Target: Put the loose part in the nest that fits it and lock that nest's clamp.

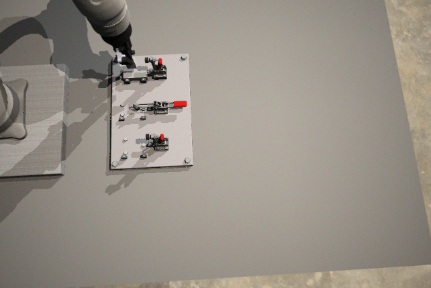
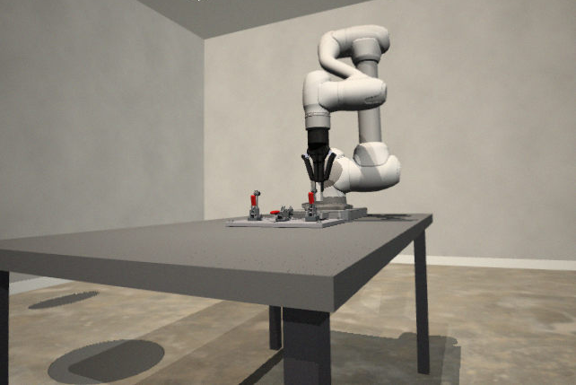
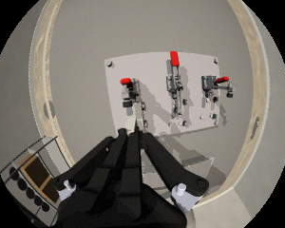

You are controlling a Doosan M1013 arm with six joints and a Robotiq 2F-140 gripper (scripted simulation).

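Now: hand 80 mm above the flat grey part. Also, from my hand: toggle clamp (220 mm to the right, 60 mm ahead, 50 mm below); then light grey fixture plate (110 mm to the right, 110 mm below, 40 mm ahead).
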